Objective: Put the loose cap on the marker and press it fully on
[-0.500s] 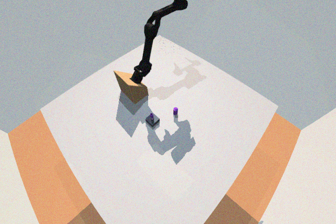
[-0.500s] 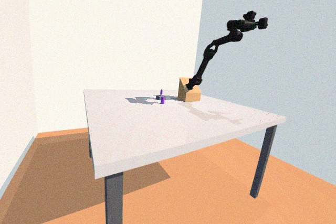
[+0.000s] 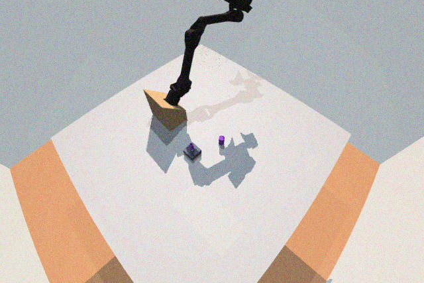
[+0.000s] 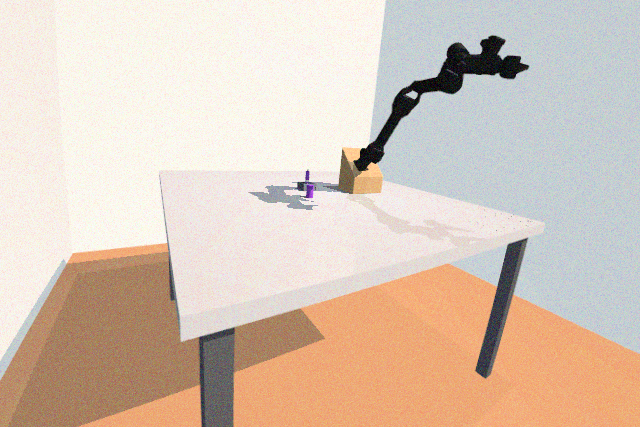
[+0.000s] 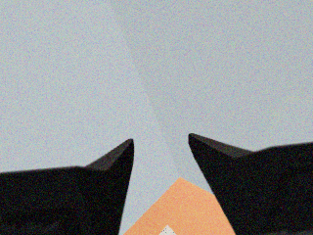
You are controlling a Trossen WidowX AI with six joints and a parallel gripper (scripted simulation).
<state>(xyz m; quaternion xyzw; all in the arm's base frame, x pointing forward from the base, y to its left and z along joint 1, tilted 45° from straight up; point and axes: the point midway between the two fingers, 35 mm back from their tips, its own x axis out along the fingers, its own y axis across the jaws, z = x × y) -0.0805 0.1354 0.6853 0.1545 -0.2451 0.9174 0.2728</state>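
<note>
The purple cap is 55 cm to the right of my gripper tip, 51 cm below it and 39 cm ahead of it. Also, from my gripper tip: grey holder block 69 cm to the right, 52 cm below, 32 cm ahead.
</note>
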